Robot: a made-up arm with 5 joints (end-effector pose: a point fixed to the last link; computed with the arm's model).
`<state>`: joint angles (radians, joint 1 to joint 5).
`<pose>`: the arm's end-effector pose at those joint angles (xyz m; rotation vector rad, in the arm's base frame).
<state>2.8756 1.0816 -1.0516 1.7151 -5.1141</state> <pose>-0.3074 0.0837 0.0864 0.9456 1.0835 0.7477</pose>
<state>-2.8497 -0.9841 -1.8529 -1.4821 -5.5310</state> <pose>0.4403 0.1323 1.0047 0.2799 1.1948 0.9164</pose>
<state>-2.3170 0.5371 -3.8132 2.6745 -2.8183</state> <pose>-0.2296 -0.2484 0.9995 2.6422 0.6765 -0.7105</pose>
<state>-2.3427 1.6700 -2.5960 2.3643 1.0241</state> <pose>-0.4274 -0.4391 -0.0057 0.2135 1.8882 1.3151</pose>
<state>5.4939 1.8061 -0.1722 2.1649 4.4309</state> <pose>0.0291 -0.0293 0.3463 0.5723 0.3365 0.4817</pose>
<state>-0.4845 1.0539 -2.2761 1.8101 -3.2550</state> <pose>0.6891 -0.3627 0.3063 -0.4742 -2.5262 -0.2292</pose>
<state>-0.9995 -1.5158 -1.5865 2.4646 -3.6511</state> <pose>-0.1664 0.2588 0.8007 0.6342 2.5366 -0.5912</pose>
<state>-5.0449 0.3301 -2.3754 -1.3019 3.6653</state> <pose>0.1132 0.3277 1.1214 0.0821 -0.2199 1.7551</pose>
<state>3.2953 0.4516 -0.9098 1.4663 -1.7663</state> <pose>-0.4155 -0.0644 0.2910 -1.8722 1.3107 -0.9098</pose>
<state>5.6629 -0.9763 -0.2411 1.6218 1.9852</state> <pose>0.0765 -0.0547 0.4741 0.7553 -2.7499 -0.4537</pose>
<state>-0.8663 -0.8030 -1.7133 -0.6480 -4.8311</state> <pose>-0.1476 0.1737 1.2210 0.0121 -0.0278 -2.5557</pose>
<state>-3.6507 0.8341 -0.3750 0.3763 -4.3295</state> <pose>-0.2215 0.1236 0.0916 2.2829 0.8060 0.7103</pose>
